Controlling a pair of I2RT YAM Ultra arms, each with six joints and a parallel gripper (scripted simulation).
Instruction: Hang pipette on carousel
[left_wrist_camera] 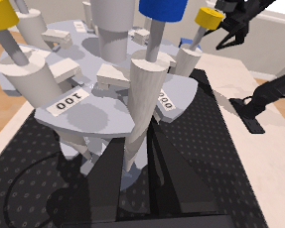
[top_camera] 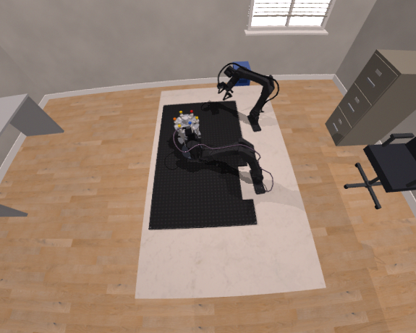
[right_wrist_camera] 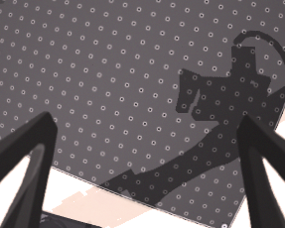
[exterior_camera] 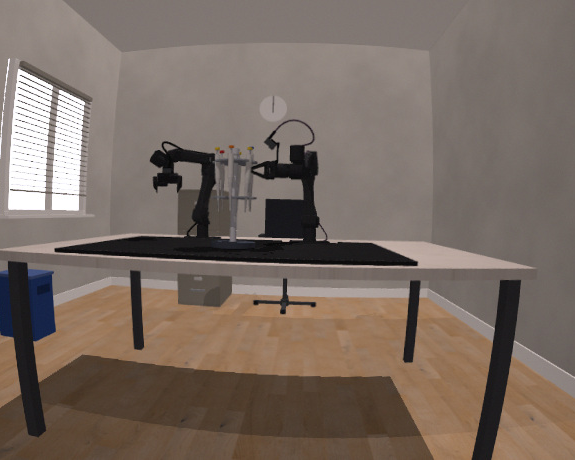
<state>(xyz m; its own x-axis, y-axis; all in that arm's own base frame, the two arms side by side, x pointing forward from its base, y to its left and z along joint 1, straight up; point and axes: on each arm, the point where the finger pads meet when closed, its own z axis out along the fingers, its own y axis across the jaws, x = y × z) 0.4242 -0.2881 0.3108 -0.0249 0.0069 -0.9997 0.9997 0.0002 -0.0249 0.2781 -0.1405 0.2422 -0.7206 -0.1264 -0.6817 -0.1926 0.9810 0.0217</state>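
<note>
Right now the hand pipette is 10 mm ahead of my left hand and 30 mm below it.
</note>
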